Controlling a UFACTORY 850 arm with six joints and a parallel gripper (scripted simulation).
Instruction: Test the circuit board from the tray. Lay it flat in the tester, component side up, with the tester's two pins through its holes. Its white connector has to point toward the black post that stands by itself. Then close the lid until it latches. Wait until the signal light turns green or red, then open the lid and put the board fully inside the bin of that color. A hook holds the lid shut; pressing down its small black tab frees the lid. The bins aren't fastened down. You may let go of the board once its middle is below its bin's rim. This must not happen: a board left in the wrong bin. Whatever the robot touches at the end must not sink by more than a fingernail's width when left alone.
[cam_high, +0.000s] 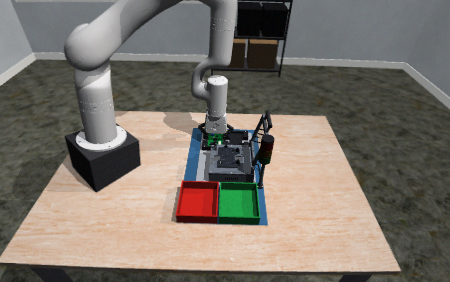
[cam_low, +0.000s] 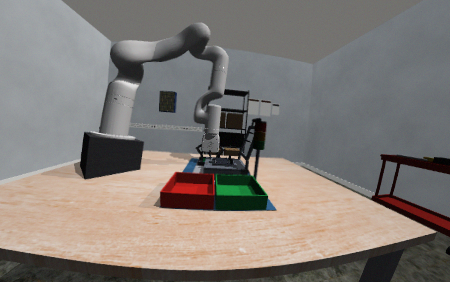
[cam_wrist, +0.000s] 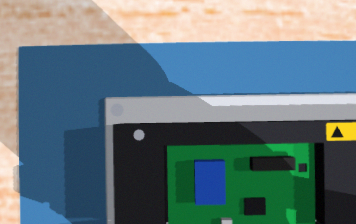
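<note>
Now: the green circuit board right at my hand. Round my hand: dark nest (16 cm to the right, 8 cm ahead, 5 cm above); clear lid (20 cm ahead, 16 cm above, 15 cm to the right); red bin (37 cm to the right, 1 cm below, 1 cm behind).
</note>
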